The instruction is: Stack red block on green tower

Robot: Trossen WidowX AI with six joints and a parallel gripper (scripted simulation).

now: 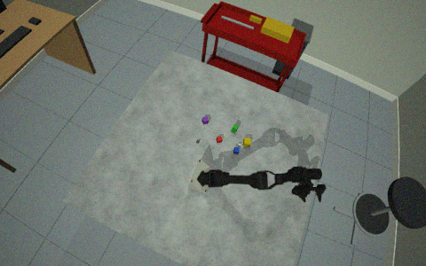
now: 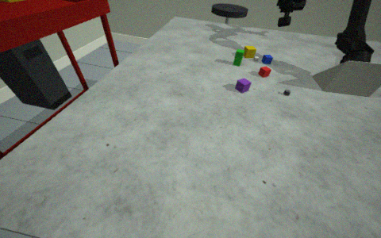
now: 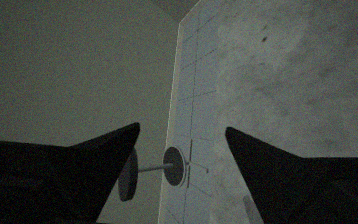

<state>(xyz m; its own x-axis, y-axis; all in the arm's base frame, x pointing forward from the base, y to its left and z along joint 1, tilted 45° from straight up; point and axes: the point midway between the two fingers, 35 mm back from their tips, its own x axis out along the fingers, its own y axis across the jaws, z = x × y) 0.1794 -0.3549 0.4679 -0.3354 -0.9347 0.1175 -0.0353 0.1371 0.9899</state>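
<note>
Now: the red block 110 mm ahead of my gripper tip, 650 mm to the left of it and 80 mm below it. The rest, counted from my gripper tip: blue block 100 mm ahead, 520 mm to the left, 80 mm below; yellow block 180 mm ahead, 490 mm to the left, 80 mm below; small dark piece 30 mm ahead, 750 mm to the left, 90 mm below.
</note>
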